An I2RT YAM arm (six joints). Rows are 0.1 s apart.
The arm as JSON. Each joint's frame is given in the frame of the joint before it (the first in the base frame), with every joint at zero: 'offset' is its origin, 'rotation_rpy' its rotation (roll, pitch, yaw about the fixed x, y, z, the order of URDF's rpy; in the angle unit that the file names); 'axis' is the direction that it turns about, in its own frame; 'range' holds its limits. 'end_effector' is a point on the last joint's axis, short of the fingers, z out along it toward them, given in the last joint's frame.
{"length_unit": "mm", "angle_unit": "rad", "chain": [
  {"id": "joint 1", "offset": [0.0, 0.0, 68.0], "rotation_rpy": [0.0, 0.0, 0.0], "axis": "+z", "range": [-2.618, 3.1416]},
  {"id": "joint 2", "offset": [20.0, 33.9, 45.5], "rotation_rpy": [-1.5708, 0.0, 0.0], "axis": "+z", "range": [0.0, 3.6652]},
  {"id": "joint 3", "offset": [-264.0, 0.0, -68.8], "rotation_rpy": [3.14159, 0.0, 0.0], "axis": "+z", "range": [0.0, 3.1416]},
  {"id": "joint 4", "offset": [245.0, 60.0, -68.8], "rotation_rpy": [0.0, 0.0, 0.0], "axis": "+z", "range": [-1.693, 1.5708]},
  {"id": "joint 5", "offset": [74.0, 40.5, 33.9], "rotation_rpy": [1.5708, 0.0, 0.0], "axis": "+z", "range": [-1.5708, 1.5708]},
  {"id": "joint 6", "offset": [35.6, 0.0, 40.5], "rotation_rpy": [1.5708, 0.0, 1.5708], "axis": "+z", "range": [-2.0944, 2.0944]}
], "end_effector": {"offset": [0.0, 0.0, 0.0], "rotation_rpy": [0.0, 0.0, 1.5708]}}
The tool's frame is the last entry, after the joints.
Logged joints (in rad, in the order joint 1, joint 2, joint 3, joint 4, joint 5, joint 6), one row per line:
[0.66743, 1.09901, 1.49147, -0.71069, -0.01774, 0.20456]
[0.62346, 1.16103, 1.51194, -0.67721, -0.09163, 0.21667]
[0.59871, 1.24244, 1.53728, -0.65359, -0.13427, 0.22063]
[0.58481, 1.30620, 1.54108, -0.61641, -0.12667, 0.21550]
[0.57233, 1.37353, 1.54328, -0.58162, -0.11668, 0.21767]
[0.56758, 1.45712, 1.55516, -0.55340, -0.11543, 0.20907]
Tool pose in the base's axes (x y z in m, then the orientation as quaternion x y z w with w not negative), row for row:
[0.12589, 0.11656, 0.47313, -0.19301, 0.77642, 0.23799, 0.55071]
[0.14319, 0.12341, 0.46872, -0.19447, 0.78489, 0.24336, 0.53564]
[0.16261, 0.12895, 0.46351, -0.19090, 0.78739, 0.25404, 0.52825]
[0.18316, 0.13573, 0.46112, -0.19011, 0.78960, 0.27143, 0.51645]
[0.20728, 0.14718, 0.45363, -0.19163, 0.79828, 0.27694, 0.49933]
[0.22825, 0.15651, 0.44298, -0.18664, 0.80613, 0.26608, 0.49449]
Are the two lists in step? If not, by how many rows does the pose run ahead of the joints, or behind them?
The pose runs 2 rows behind the joints: the pose in row i belongs to the joints in row i - 2.
